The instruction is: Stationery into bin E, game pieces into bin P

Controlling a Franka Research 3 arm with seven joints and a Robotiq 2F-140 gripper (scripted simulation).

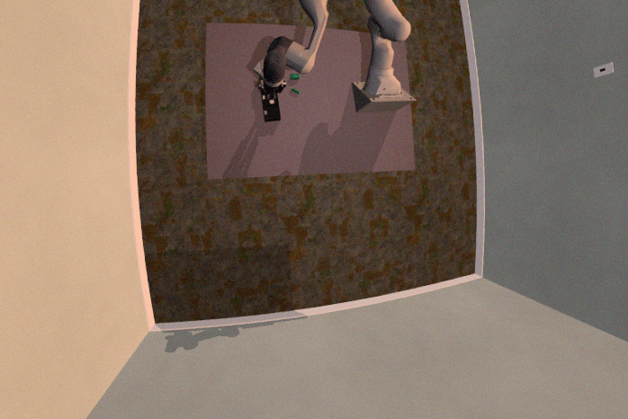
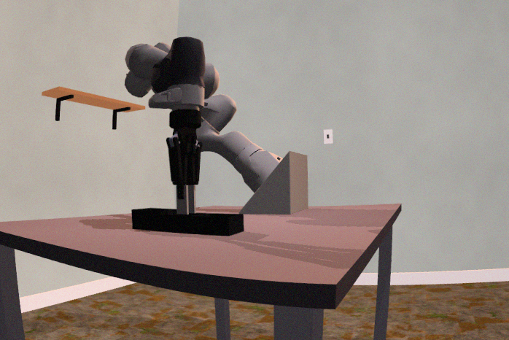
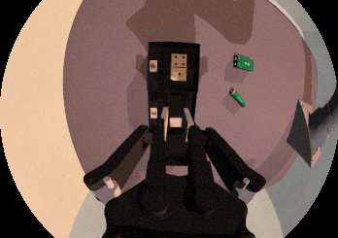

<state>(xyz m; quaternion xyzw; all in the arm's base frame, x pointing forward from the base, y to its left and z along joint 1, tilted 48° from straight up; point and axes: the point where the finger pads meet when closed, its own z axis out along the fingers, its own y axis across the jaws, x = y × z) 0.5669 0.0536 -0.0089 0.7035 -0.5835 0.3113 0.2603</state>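
My gripper is now 1 cm short of the black bin row and 5 cm above it. Round my hand: green cylinder 13 cm behind, 5 cm to the right, 6 cm below; flat green block 12 cm behind, 13 cm to the right, 6 cm below; white spotted piece 1 cm ahead, 9 cm to the right, 5 cm below.
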